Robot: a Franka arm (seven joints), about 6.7 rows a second.
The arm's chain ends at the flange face. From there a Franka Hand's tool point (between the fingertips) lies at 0.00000 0.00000 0.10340 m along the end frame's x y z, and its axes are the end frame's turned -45 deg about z.
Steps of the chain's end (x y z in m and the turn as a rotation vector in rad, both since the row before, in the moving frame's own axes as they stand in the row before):
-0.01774, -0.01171, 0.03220, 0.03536, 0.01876, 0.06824
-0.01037, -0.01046, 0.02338, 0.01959, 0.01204, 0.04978
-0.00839, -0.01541, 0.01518, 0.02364, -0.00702, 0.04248
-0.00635, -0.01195, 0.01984, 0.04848, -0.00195, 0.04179
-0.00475, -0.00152, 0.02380, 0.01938, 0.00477, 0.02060
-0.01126, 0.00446, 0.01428, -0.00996, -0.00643, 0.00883
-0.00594, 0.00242, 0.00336, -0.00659, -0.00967, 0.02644
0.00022, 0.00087, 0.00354, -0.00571, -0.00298, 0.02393
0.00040, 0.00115, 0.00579, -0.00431, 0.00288, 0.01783
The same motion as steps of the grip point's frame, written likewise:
-0.00027, -0.02190, 0.03212, 0.01174, 0.03827, 0.06824
0.00239, -0.01522, 0.02335, 0.00534, 0.02237, 0.04978
0.00623, -0.01904, 0.01515, 0.02168, 0.01175, 0.04248
0.00744, -0.01655, 0.01972, 0.03566, 0.03290, 0.04179
-0.00051, -0.00548, 0.02378, 0.01033, 0.01708, 0.02060
-0.01232, -0.00456, 0.01427, -0.00250, -0.01159, 0.00883
-0.00710, -0.00273, 0.00335, 0.00218, -0.01150, 0.02644
-0.00110, 0.00096, 0.00354, -0.00193, -0.00614, 0.02393
-0.00064, 0.00162, 0.00579, -0.00508, -0.00101, 0.01783

